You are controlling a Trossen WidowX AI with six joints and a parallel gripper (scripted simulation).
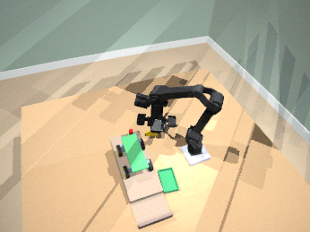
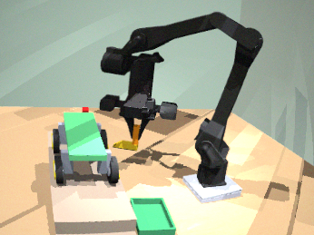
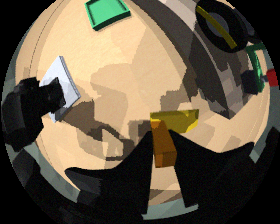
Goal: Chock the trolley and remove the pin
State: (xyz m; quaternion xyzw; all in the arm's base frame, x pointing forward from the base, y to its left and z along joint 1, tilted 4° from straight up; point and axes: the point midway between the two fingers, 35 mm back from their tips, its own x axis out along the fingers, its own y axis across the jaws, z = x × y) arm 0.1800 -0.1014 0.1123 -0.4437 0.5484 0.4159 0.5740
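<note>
The red-headed stop pin is 130 mm ahead of my gripper tip, 50 mm above it and 40 mm to the left of it. Also, from my gripper tip: trolley (150 mm to the left, 130 mm ahead, 30 mm above); chock (20 mm ahead, 10 mm below).
</note>
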